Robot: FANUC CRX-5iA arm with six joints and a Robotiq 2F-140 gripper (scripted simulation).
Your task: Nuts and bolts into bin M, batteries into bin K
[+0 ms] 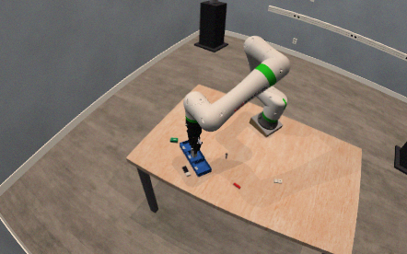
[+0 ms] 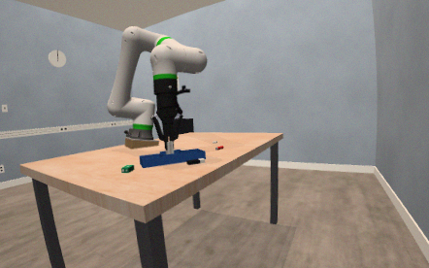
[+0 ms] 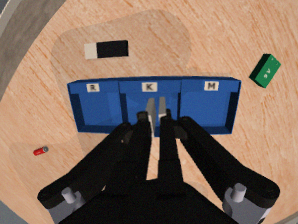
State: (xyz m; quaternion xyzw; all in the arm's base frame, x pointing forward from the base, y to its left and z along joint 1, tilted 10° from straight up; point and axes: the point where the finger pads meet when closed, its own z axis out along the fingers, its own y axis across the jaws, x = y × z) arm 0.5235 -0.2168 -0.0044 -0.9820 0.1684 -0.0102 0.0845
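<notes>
Right now the joined blue bins is 3 cm below my hand and 1 cm to the left of it. Round my hand: red battery 31 cm to the left, 4 cm below, 2 cm ahead; green battery 19 cm to the right, 4 cm below, 2 cm behind; small dark bolt 14 cm to the left, 13 cm behind, 4 cm below.
</notes>
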